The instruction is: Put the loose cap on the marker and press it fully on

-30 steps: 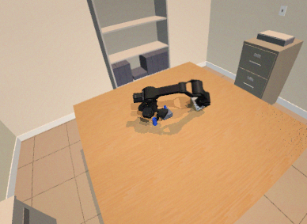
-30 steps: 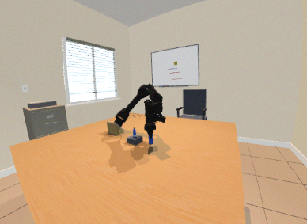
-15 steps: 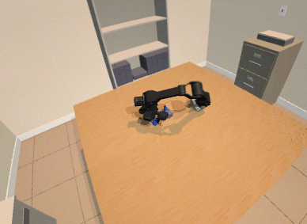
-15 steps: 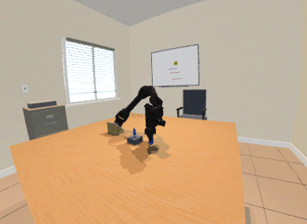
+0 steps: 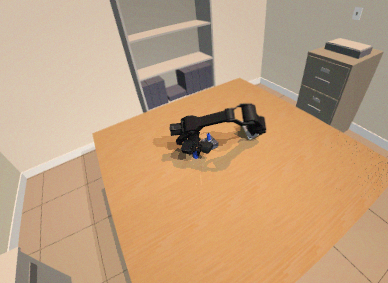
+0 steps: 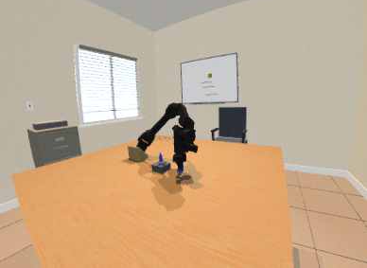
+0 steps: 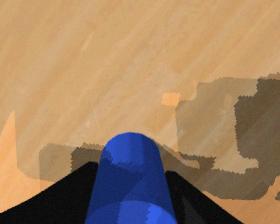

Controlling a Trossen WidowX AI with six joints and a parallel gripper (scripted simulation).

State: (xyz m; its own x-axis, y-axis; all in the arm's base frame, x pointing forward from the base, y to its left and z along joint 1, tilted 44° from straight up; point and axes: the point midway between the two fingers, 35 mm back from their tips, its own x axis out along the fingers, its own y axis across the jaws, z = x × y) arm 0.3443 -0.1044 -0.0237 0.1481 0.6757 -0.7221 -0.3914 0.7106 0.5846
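Right now the holder block is 11 cm behind my gripper tip and 2 cm to the right of it. Also, from my gripper tip: blue cap (1 cm above).
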